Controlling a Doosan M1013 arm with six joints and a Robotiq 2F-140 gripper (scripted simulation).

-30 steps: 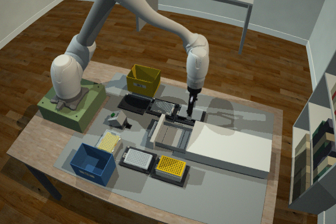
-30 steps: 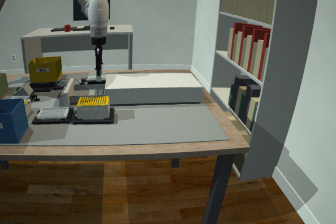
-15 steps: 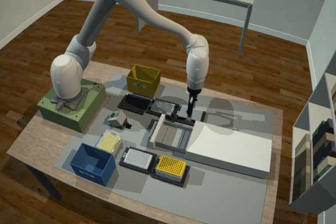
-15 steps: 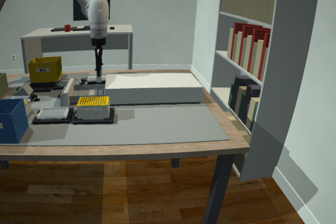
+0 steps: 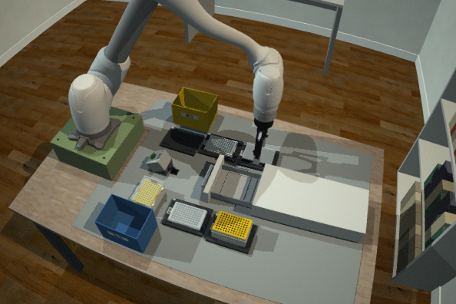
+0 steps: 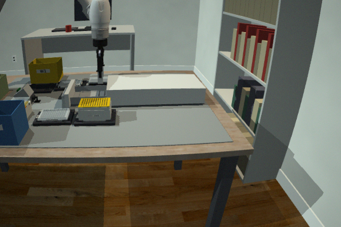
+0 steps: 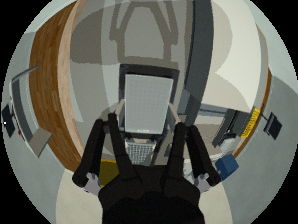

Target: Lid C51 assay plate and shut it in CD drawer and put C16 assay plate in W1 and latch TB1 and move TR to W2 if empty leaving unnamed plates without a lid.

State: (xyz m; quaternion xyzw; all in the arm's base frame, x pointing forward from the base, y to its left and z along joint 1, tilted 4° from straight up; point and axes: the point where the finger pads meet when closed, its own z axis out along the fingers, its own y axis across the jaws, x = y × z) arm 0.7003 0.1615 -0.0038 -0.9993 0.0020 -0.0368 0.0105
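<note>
Right now my hand is 20 mm above the grey plate lid. Round my hand: cooler CD: 180 mm to the right, 120 mm ahead, 20 mm below; then black plate: 40 mm below; then cooler drawer: 180 mm to the right, 30 mm below, 10 mm behind.
</note>
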